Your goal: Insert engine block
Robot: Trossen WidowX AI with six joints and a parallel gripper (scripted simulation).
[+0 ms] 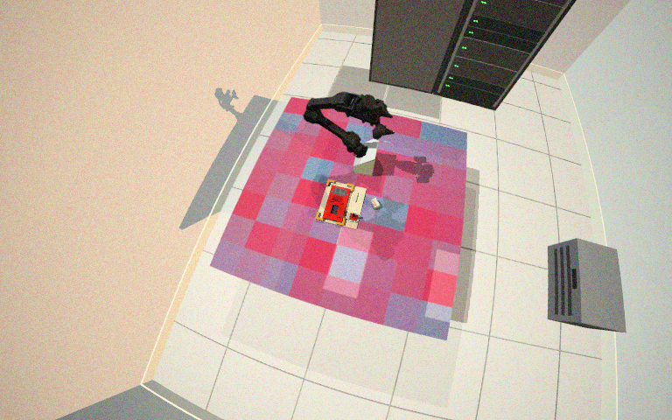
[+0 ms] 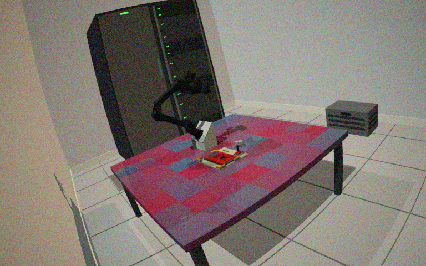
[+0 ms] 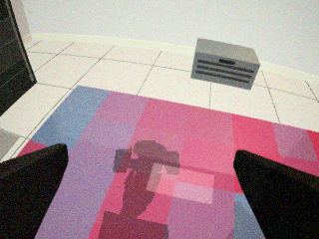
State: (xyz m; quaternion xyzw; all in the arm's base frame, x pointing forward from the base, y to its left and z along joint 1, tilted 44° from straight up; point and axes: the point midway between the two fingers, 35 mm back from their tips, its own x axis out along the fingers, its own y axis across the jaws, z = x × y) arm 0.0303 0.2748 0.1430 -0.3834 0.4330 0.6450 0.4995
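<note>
My gripper tip is now 240 mm short of the grey engine block and 370 mm above it. Also, from my gripper tip: beige fixture plate (280 mm ahead, 200 mm to the right, 370 mm below).
</note>
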